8 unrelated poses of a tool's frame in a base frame.
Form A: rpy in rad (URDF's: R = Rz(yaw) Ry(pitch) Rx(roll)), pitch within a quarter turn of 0, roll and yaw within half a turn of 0; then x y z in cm.
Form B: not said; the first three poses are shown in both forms.
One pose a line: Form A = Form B
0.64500 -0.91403 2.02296 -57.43 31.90 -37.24 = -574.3 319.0 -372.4 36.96 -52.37 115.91
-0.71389 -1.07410 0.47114 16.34 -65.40 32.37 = 163.4 -654.0 323.7 -40.90 -61.54 26.99
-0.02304 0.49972 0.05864 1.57 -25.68 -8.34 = 15.7 -256.8 -83.4 -1.32 28.63 3.36
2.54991 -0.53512 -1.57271 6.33 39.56 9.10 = 63.3 395.6 91.0 146.10 -30.66 -90.11
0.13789 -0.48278 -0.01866 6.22 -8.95 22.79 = 62.2 -89.5 227.9 7.90 -27.66 -1.07
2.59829 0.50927 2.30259 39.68 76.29 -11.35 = 396.8 762.9 -113.5 148.87 29.18 131.93
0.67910 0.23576 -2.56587 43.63 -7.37 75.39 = 436.3 -73.7 753.9 38.91 13.51 -147.01
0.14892 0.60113 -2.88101 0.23 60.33 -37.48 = 2.3 603.3 -374.8 8.53 34.44 -165.07
